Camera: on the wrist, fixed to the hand. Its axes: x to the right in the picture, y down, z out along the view.
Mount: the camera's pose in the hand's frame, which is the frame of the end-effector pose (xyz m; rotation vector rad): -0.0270 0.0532 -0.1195 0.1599 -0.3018 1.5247
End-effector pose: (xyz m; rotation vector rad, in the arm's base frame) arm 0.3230 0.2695 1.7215 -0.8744 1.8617 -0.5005
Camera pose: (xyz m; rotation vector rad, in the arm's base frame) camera 0.2039 0.3203 1.7541 0.6401 1.6329 0.4237
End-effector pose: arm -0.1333 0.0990 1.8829 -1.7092 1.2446 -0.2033
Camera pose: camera -0.2533 0.0489 1.9133 -0.2960 1.8528 0.7997
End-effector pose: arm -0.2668 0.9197 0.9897 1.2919 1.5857 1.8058
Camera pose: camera -0.3394 0.8186 1.0383 -2.2339 -0.2830 -1.3490
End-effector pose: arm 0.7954 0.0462 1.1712 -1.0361 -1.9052 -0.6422
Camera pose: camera 0.9007 -0.0260 1.2104 -2.0752 -0.8399 0.5590
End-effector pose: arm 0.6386 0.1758 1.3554 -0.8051 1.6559 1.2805
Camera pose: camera 0.5738 0.0740 1.4126 0.9895 2.0243 1.9864
